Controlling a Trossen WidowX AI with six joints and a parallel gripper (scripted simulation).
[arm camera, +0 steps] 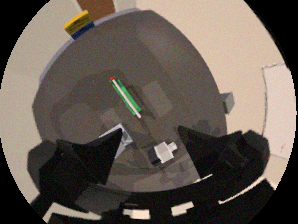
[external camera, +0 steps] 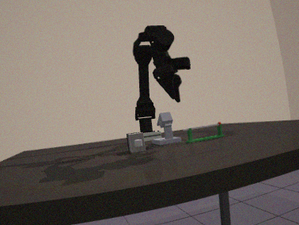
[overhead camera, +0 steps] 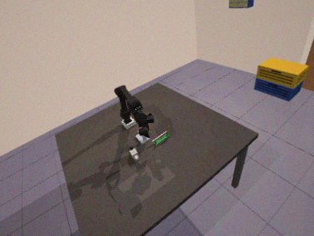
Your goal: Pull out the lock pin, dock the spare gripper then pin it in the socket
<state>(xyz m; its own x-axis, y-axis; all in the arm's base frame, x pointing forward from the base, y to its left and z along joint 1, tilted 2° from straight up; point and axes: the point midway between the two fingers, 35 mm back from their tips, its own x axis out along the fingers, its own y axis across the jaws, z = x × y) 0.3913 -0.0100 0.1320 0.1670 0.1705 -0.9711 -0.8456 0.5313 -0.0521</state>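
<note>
The spare gripper is 2 cm behind my gripper tip, 15 cm to the right of it and 12 cm below it. Round my gripper tip: grey mount (12 cm behind, 9 cm below); green rack (1 cm behind, 10 cm to the left, 12 cm below).
</note>
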